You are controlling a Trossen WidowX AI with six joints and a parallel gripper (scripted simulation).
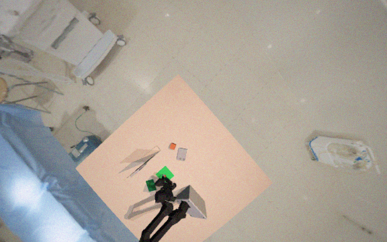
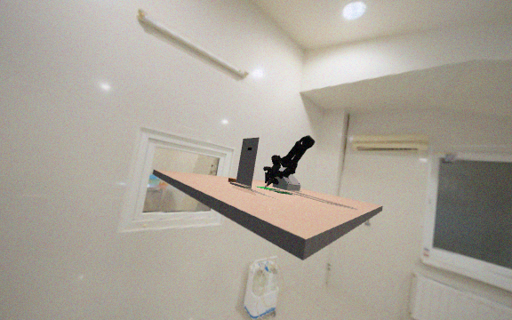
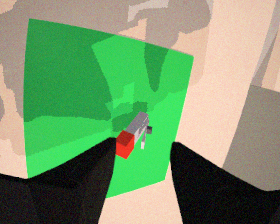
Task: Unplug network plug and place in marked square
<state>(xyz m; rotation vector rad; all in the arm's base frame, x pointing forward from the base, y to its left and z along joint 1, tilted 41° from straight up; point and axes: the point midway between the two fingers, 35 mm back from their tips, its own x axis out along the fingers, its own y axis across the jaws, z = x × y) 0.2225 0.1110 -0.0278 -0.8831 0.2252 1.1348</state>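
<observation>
Now: gripper tip 2 cm above the network plug. From my gripper tip the other things lie so: green marked square 3 cm below; then grey upright panel 20 cm ahead, 12 cm above; then dark green patch 2 cm behind, 16 cm to the left, 3 cm below.
</observation>
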